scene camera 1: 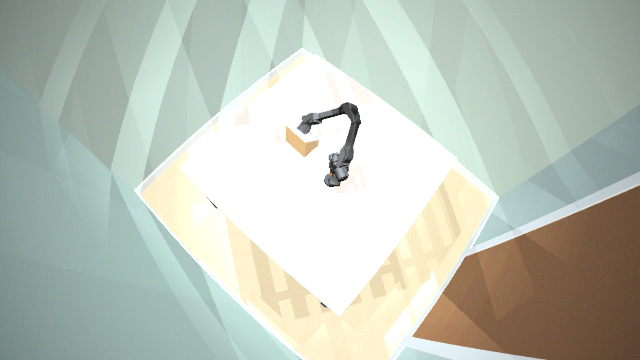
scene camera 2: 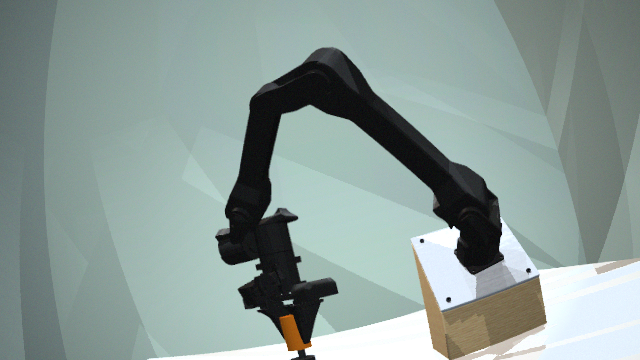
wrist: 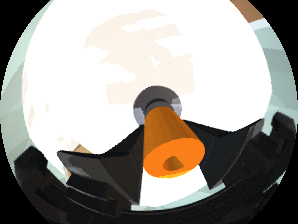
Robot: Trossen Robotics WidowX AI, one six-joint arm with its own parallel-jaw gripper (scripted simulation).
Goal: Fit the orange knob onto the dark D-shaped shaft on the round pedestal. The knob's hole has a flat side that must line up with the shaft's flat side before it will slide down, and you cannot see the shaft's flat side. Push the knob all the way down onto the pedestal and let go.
Labels:
My gripper (scene camera 2: 298, 343) carries an orange knob (wrist: 171, 149).

